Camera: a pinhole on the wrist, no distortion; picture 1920 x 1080 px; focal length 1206.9 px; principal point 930.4 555.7 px. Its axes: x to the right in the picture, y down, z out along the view. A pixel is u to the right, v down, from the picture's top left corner.
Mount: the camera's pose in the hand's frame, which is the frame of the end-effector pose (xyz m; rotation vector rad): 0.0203 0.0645 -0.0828 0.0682 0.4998 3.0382
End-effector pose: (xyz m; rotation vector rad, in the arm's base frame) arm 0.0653 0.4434 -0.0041 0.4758 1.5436 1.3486
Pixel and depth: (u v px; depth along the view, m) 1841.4 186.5 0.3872
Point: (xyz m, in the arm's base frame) 0.2913 0.4761 0.4141
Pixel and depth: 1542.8 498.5 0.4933
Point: 0.4009 0.5589 0.3576
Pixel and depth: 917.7 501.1 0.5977
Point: 0.3579 0.8204 0.2768
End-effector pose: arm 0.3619 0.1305 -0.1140 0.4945 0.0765 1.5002
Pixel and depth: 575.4 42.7 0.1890
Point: 0.2099 0.1976 0.0408
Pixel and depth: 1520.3 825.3 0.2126
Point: 0.3150 0.0214 0.0244
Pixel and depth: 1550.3 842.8 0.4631
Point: 0.3675 -0.1675 0.2393
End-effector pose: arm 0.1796 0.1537 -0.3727 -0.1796 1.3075 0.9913
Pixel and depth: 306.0 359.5 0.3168
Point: 0.1658 0.4992 -0.4051
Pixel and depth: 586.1 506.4 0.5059
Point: 0.2804 0.6309 -0.3238
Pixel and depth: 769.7 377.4 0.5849
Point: 0.2610 0.6910 -0.2190
